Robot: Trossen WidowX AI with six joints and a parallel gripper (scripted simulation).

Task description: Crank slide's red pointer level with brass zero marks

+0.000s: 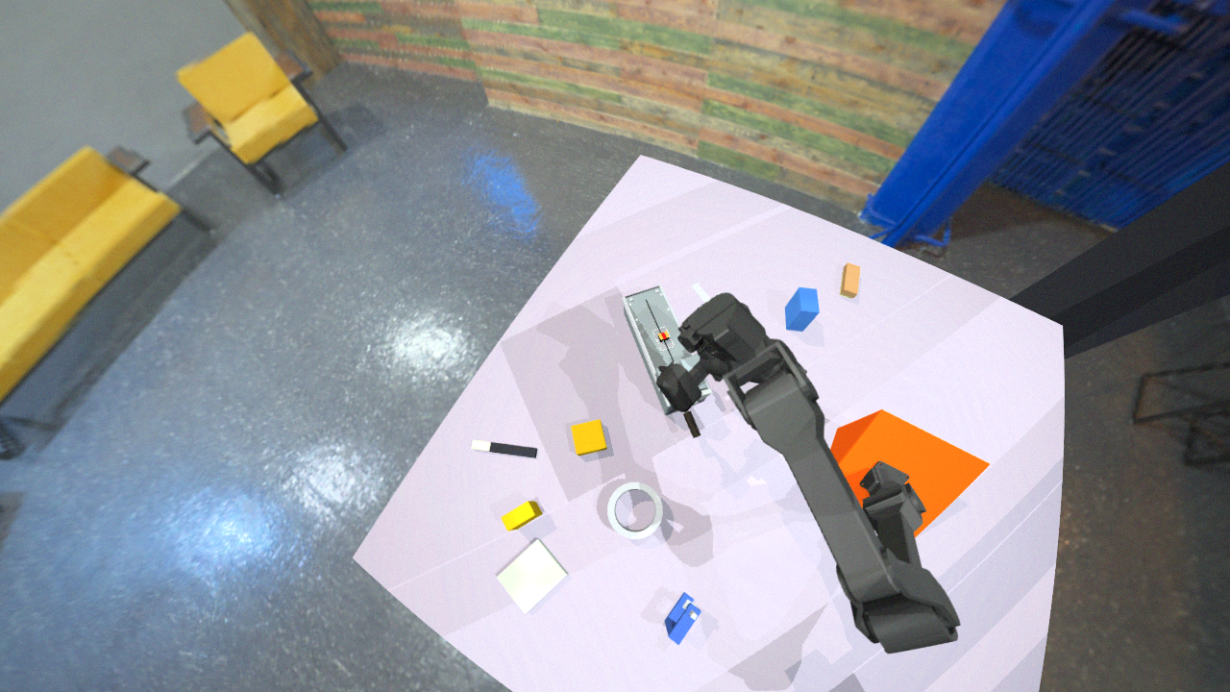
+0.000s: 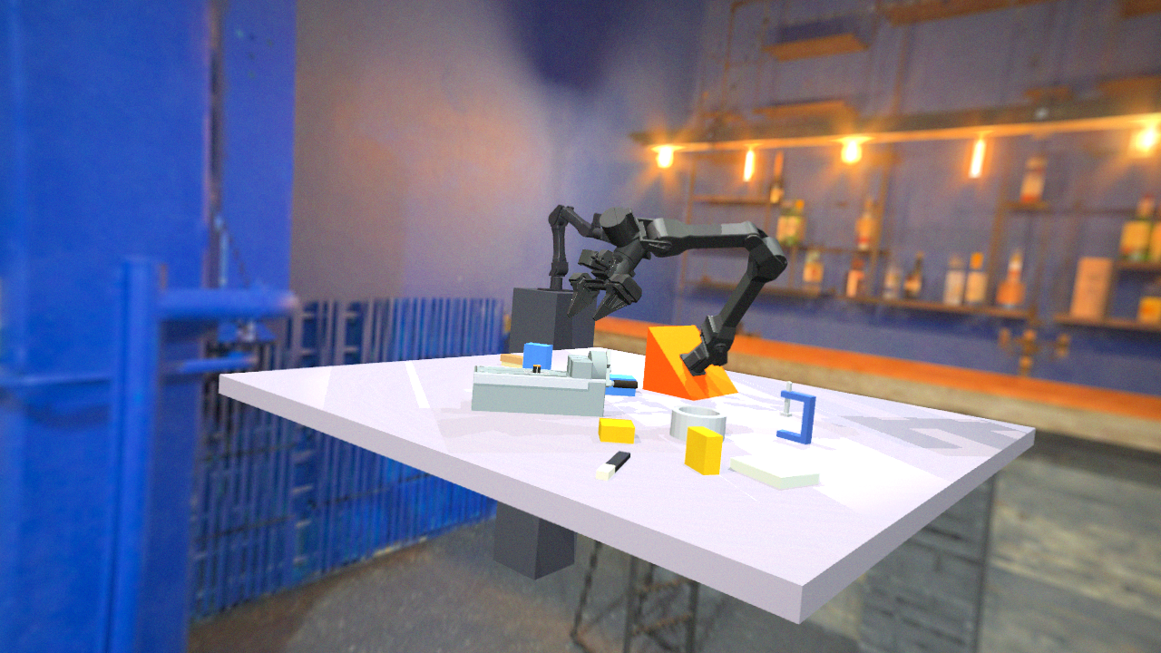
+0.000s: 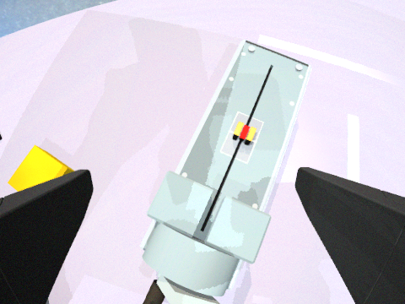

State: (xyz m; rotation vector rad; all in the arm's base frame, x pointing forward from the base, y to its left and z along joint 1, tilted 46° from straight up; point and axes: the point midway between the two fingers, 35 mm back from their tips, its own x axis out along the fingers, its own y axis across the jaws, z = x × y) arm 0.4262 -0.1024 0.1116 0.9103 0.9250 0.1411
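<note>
Right now the brown crank handle is 13 cm below my gripper tip, 8 cm behind it and 7 cm to the left of it. From my gripper tip the other things lie so: metal strip (23 cm to the right, 19 cm below); then blue clamp (37 cm to the left, 22 cm behind, 14 cm below); then red pointer (11 cm below, 6 cm to the right, 5 cm ahead).
</note>
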